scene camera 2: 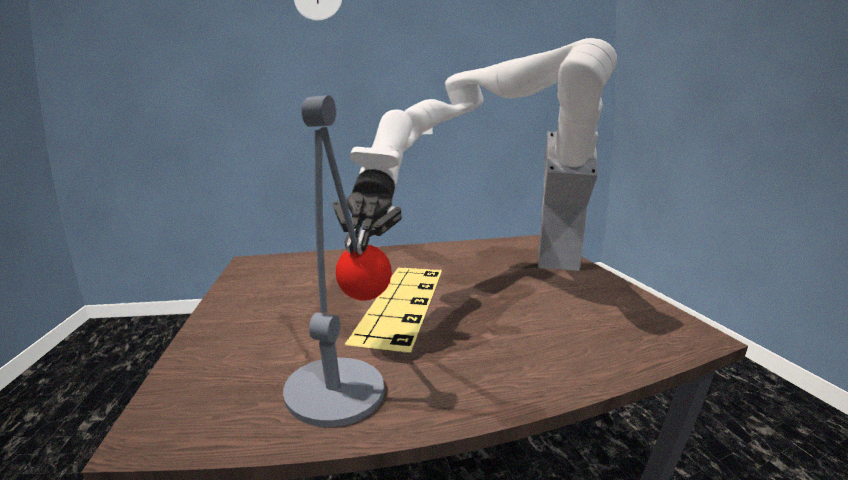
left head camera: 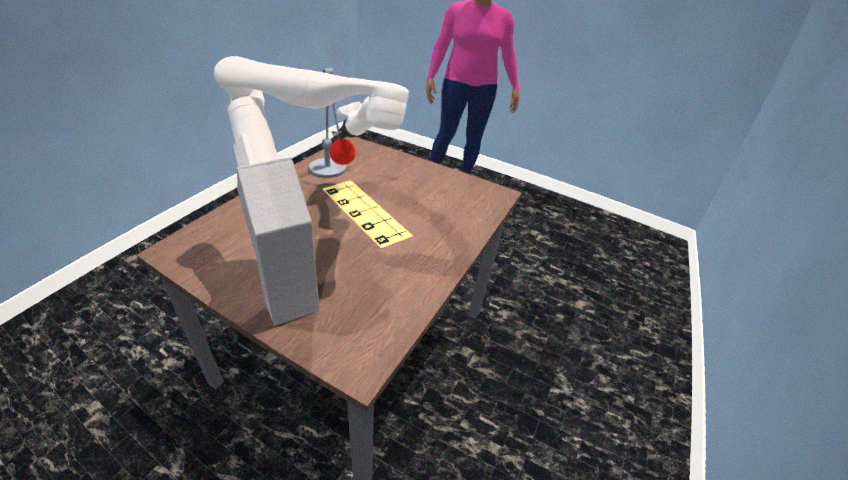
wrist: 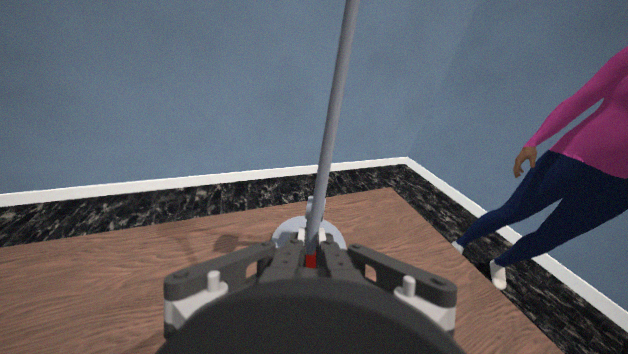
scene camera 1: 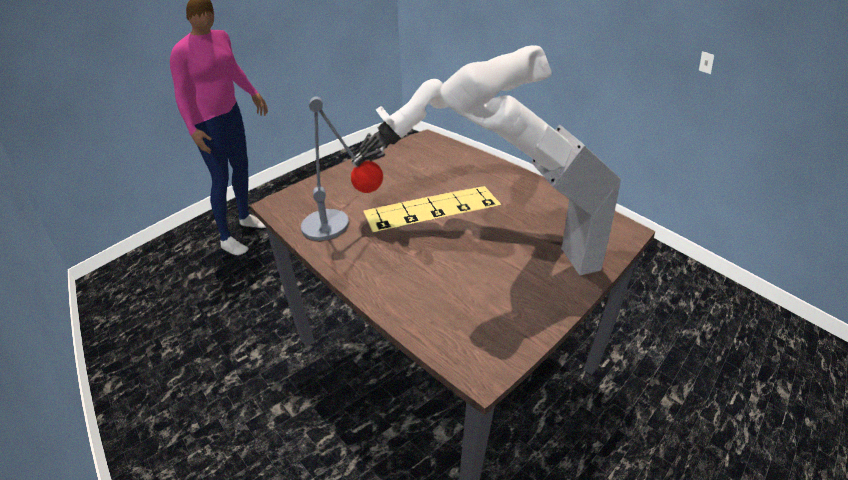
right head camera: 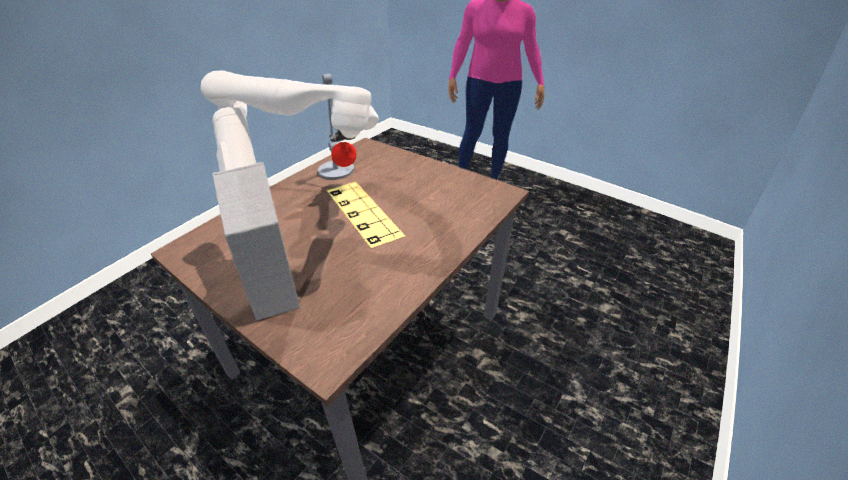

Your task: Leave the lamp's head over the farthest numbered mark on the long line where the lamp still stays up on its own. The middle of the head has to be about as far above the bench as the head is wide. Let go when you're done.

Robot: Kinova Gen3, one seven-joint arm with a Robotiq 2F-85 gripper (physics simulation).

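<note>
The grey lamp stands upright on its round base [left head camera: 326,170] [scene camera 1: 333,223] [scene camera 2: 303,395]. Its lower rod rises to a high elbow [scene camera 1: 315,104] [scene camera 2: 318,110], and its upper rod [scene camera 1: 334,132] [scene camera 2: 336,178] [wrist: 335,100] slants down to the red ball head [left head camera: 342,151] [right head camera: 343,154] [scene camera 1: 366,176] [scene camera 2: 363,273]. The head hangs well above the bench, near the mark-1 end of the yellow strip [scene camera 1: 419,211] [scene camera 2: 389,327], whose marks run 1 to 5 away from the lamp. My gripper [scene camera 1: 358,159] [scene camera 2: 357,245] [wrist: 311,237] is shut on the upper rod, right above the head.
The strip lies on the wooden bench [scene camera 1: 428,279] between the lamp and the arm's grey pedestal [scene camera 1: 589,231] [scene camera 2: 562,220]. The lamp base is near the bench's far edge. A person in a pink top [left head camera: 480,44] [scene camera 1: 205,77] stands beyond the bench.
</note>
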